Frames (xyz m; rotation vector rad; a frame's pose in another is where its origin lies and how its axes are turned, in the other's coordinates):
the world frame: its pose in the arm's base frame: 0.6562 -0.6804 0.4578 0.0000 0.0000 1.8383
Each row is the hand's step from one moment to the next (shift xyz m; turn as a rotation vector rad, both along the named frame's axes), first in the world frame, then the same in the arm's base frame.
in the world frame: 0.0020 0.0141 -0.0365 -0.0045 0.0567 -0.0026
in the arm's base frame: -0.0141 -0.0018 -0.0365 -0.0535 -0.0193 -0.0026
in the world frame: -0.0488 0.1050 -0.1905 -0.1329 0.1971 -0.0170
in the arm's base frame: -0.0884 -0.0748 -0.1905 -0.1550 -0.1803 -0.0170
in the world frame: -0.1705 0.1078 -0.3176 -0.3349 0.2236 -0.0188
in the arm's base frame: -0.0589 -0.1929 -0.3176 -0.1271 -0.3821 -0.0188
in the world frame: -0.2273 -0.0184 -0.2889 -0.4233 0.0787 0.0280
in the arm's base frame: 0.0778 -0.2144 -0.2889 0.0360 -0.4290 0.0280
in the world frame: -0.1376 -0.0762 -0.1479 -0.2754 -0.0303 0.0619
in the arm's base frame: 0.1099 -0.1126 -0.1479 0.1020 -0.2576 0.0619
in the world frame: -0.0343 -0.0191 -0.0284 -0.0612 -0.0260 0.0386
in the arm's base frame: 0.0275 -0.0280 -0.0284 0.0413 -0.0522 0.0386
